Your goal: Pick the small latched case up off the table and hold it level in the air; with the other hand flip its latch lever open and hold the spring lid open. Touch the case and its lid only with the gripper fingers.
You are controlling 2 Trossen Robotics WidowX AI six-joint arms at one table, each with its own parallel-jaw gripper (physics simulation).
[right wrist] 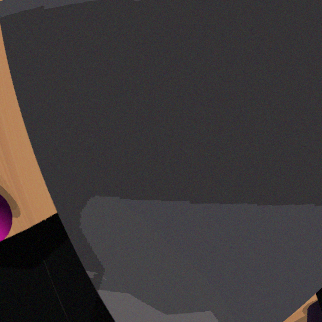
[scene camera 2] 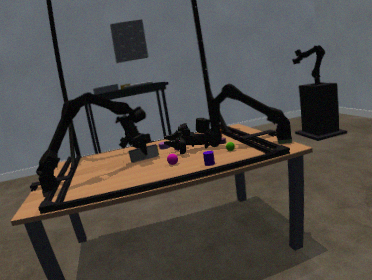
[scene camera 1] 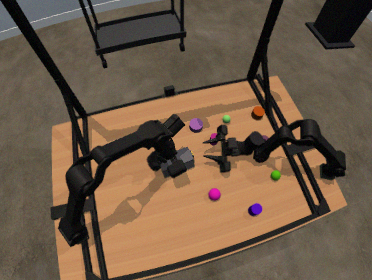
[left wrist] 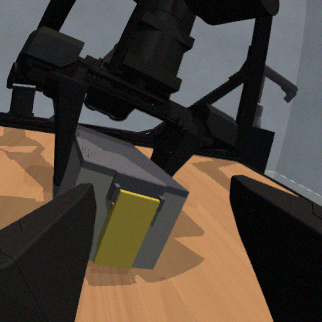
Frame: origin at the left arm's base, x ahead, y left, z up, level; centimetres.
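Where they show: left gripper, fingertip midpoint: (scene camera 2: 164, 140) (scene camera 1: 203, 149) (left wrist: 162, 191); right gripper, fingertip midpoint: (right wrist: 208, 198) (scene camera 2: 145, 155); left arm's base, link origin: (scene camera 2: 284, 137) (scene camera 1: 328, 171); right arm's base, link origin: (scene camera 2: 49, 188) (scene camera 1: 79, 233) (left wrist: 20, 114).
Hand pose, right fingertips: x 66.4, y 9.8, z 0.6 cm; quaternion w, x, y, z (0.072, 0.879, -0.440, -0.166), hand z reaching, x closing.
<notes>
Each offset is from my right fingertips to the top centre of the thing. "pt": to the spot under its first point. Level surfaces: height alone.
The small grey case @(pt dx -2.8, dy -1.0, dz +4.2 cm) (scene camera 1: 185, 158) (scene camera 2: 144, 153) (left wrist: 120, 162) (right wrist: 200, 250) is upright, at or slightly above the table; its exact height is unclear. My right gripper (scene camera 1: 167, 162) (scene camera 2: 141, 147) is shut on the case from above, with its fingers on opposite sides in the left wrist view. The yellow latch lever @(dx -5.2, dy -3.9, dz +3.4 cm) (left wrist: 127, 230) lies against the case's front between two small dark brackets. The lid appears shut. My left gripper (scene camera 1: 205, 149) (scene camera 2: 169, 140) (left wrist: 162, 191) is open and empty, to the right of the case in scene camera 1, pointing toward its latch side.
On the table @(dz -2.5 cm) (scene camera 1: 165, 240) are a magenta ball @(dx -16.6, dy +9.5, dz +2.3 cm) (scene camera 1: 214, 194) (scene camera 2: 172, 159), a blue cylinder @(dx -33.1, dy +12.6, dz +2.5 cm) (scene camera 1: 255, 209) (scene camera 2: 209, 158), a green ball @(dx -40.8, dy -3.1, dz +1.7 cm) (scene camera 1: 275, 175) (scene camera 2: 230, 146), a purple disc @(dx -3.6, dy -19.5, dz +0.3 cm) (scene camera 1: 196, 124), a light green ball @(dx -16.6, dy -25.5, dz +1.3 cm) (scene camera 1: 226, 119) and an orange cylinder @(dx -31.0, dy -32.4, dz +1.3 cm) (scene camera 1: 258, 112). A magenta piece (scene camera 1: 213, 138) lies near the left fingers.
</notes>
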